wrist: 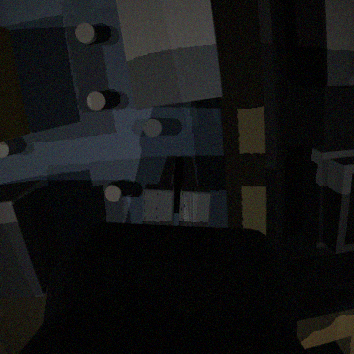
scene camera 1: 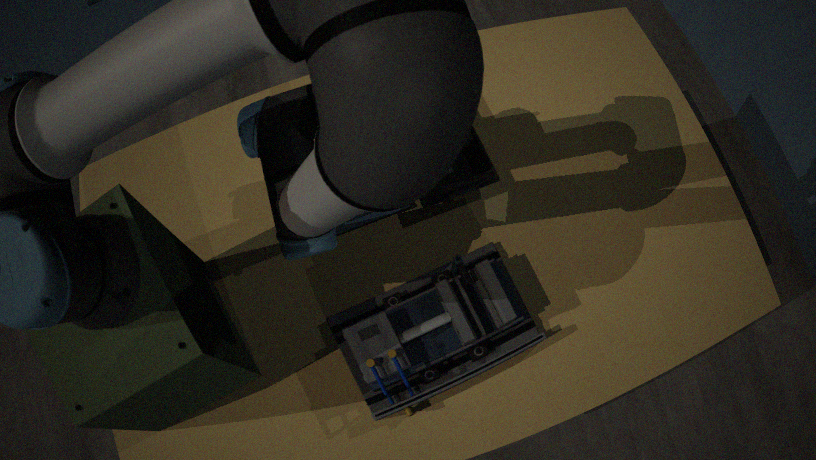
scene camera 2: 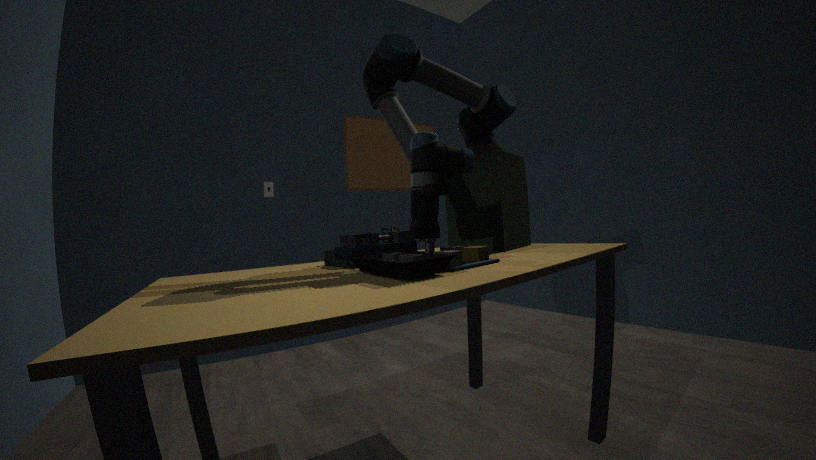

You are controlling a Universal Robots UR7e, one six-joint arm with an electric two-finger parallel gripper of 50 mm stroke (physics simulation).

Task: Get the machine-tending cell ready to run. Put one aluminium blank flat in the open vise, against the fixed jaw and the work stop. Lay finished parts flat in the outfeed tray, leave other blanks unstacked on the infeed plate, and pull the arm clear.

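Places are measured from the arm's base along level axes (x right, y back, z down), in millimetres.
Where they show: gripper, fingertip midpoint: [wrist: 178,173]; arm's base, link origin: [scene camera 1: 94,272] [scene camera 2: 489,162].
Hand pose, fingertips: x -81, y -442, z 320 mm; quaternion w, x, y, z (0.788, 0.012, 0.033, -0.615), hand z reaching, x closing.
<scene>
Each offset is from my fingertips to the centre of the thing. "*": to the spot under its first point.
My gripper [scene camera 2: 429,248] [wrist: 178,173] is shut and empty, pointing down low over the blue infeed plate {dx -27, dy +54, dz +6 mm} [wrist: 75,156]. In the wrist view a grey blank {dx -73, dy -9, dz -16 mm} [wrist: 172,55] lies on the plate beyond the fingertips, beside upright pegs. Another grey block {dx +14, dy +107, dz -16 mm} [wrist: 19,250] shows at the left edge. The dark outfeed tray [scene camera 1: 484,169] [scene camera 2: 400,269] is right of the plate in the wrist view; a grey part with a rectangular opening {dx +29, dy -95, dz -20 mm} [wrist: 345,192] lies in it, and another grey part {* dx -58, dy -99, dz -17 mm} [wrist: 341,42] shows partly. The vise {dx +287, dy +40, dz -40 mm} [scene camera 1: 365,337] has its jaws apart, with a round bar {* dx +284, dy +53, dz -76 mm} [scene camera 1: 427,326] crossing the gap.
A yellow block {dx -75, dy +98, dz -16 mm} [scene camera 2: 475,253] [wrist: 12,85] is by the infeed plate. Two blue rods with yellow ends {* dx +325, dy +148, dz -86 mm} [scene camera 1: 381,377] rise at the vise's near left corner. The green pedestal [scene camera 1: 131,354] stands left of the vise. The arm hides much of the plate and tray from above.
</scene>
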